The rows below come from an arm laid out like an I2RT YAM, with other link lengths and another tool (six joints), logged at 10 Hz.
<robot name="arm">
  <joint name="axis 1" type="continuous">
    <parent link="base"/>
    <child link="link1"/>
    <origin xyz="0 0 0.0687" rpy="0 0 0"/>
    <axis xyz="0 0 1"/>
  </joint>
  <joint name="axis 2" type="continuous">
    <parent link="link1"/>
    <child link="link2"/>
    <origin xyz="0.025 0.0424 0.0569" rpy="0 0 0"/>
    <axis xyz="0 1 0"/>
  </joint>
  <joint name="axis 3" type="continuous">
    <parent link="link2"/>
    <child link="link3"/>
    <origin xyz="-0.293 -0.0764 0" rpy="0 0 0"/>
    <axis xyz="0 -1 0"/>
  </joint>
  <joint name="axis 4" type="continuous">
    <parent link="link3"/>
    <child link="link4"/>
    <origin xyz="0.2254 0.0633 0.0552" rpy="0 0 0"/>
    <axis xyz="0 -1 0"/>
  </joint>
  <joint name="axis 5" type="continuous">
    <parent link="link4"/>
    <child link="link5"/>
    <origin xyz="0.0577 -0.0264 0.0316" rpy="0 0 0"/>
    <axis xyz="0 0 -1"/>
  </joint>
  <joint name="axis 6" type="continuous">
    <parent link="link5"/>
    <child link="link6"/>
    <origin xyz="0.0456 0 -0.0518" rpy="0 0 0"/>
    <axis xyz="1 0 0"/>
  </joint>
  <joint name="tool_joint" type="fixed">
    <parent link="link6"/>
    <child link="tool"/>
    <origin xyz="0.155 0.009 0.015" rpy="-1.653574 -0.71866 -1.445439"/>
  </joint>
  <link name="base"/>
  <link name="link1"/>
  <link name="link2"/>
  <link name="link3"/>
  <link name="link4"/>
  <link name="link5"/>
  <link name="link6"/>
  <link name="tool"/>
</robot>
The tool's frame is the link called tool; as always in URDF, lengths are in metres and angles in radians. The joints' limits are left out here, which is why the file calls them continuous.
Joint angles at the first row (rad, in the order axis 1, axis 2, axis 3, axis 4, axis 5, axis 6):
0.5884 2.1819 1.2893 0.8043 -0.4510 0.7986
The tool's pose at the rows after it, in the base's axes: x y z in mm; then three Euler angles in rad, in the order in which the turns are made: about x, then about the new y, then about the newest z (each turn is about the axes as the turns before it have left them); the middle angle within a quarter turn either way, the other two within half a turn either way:
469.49 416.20 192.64 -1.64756 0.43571 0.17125
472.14 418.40 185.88 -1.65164 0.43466 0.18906
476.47 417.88 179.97 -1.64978 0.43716 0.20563
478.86 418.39 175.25 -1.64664 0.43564 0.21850
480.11 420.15 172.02 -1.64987 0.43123 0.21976
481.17 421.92 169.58 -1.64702 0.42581 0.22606
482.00 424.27 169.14 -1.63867 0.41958 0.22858
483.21 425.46 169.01 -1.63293 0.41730 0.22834
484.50 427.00 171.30 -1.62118 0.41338 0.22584
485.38 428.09 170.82 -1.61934 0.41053 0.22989
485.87 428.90 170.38 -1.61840 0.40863 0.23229
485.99 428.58 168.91 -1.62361 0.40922 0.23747
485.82 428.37 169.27 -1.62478 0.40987 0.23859
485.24 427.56 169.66 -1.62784 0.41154 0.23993
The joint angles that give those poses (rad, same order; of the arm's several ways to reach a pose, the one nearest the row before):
0.5877 2.2094 1.3058 0.8122 -0.4510 0.8143
0.5886 2.2302 1.3176 0.8153 -0.4510 0.8275
0.5837 2.2507 1.3264 0.8271 -0.4537 0.8446
0.5814 2.2676 1.3329 0.8389 -0.4579 0.8594
0.5814 2.2793 1.3436 0.8363 -0.4620 0.8573
0.5814 2.2914 1.3528 0.8407 -0.4678 0.8656
0.5822 2.3022 1.3632 0.8485 -0.4738 0.8755
0.5821 2.3098 1.3713 0.8534 -0.4767 0.8805
0.5818 2.3160 1.3820 0.8604 -0.4816 0.8889
0.5817 2.3217 1.3899 0.8595 -0.4847 0.8943
0.5819 2.3255 1.3949 0.8589 -0.4865 0.8974
0.5815 2.3257 1.3946 0.8537 -0.4861 0.8974
0.5816 2.3235 1.3936 0.8513 -0.4853 0.8974
0.5815 2.3184 1.3891 0.8477 -0.4835 0.8959

